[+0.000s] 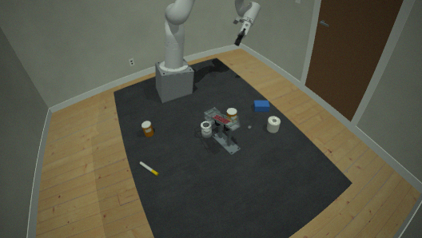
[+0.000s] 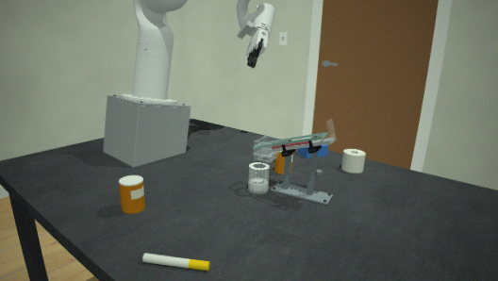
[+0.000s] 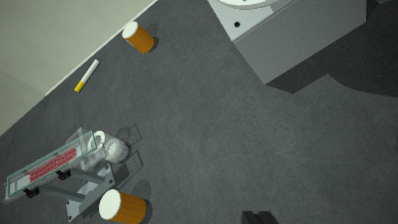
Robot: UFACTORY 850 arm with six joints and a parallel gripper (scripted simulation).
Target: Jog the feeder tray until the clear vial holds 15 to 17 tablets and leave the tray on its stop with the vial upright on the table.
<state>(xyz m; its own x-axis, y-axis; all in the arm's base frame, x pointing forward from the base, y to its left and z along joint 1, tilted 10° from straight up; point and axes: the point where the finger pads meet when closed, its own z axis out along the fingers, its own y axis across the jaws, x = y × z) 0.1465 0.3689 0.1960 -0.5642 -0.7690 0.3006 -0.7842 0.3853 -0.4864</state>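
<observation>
The clear vial is 410 mm to the right of my hand, 330 mm ahead of it and 270 mm below it. The rest, counted from my hand: blue block 310 mm ahead, 290 mm below, 30 mm to the right; grey cube 420 mm ahead, 310 mm below, 180 mm to the right; white roll 480 mm ahead, 280 mm below, 70 mm to the right.
</observation>
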